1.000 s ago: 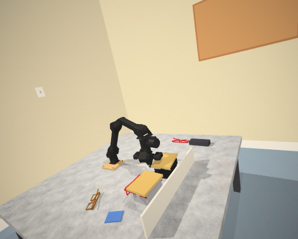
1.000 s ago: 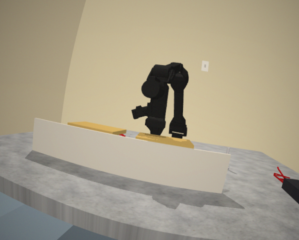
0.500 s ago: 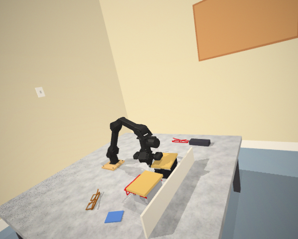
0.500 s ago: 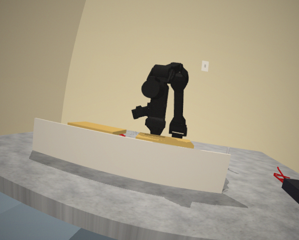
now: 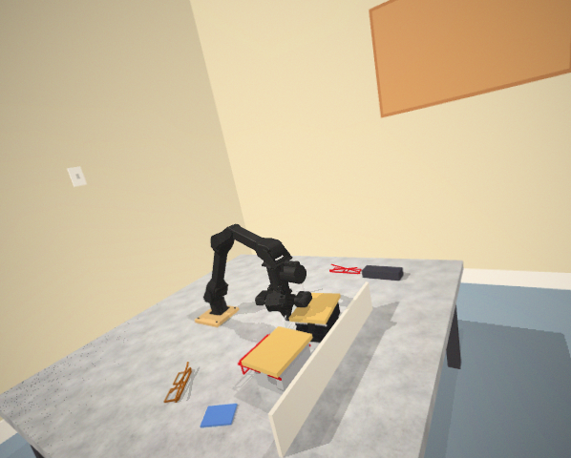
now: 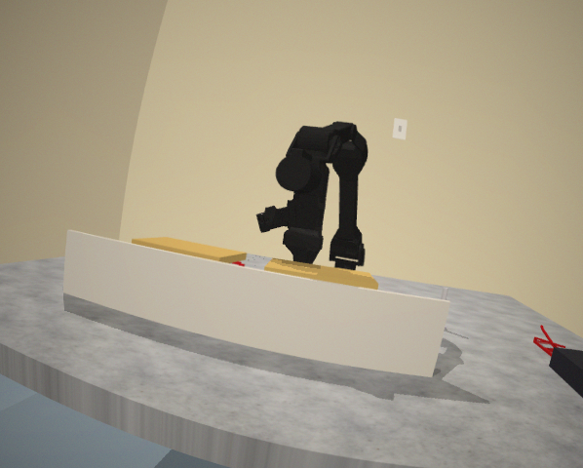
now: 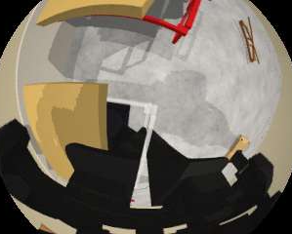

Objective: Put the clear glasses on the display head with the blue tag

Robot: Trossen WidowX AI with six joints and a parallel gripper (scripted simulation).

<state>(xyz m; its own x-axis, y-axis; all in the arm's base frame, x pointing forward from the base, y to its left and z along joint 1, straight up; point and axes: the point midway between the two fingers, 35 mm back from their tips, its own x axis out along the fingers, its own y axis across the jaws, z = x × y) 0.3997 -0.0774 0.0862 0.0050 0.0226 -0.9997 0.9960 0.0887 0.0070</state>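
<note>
The black head lies 6 cm ahead of my gripper tip, 4 cm to the left of it and 1 cm below it. Also, from my gripper tip: long white board (19 cm ahead, 7 cm to the right, 1 cm below); then flat blue tag (34 cm to the right, 6 cm below, 3 cm behind); then pale head (18 cm to the right, 5 cm ahead, 1 cm below).
</note>
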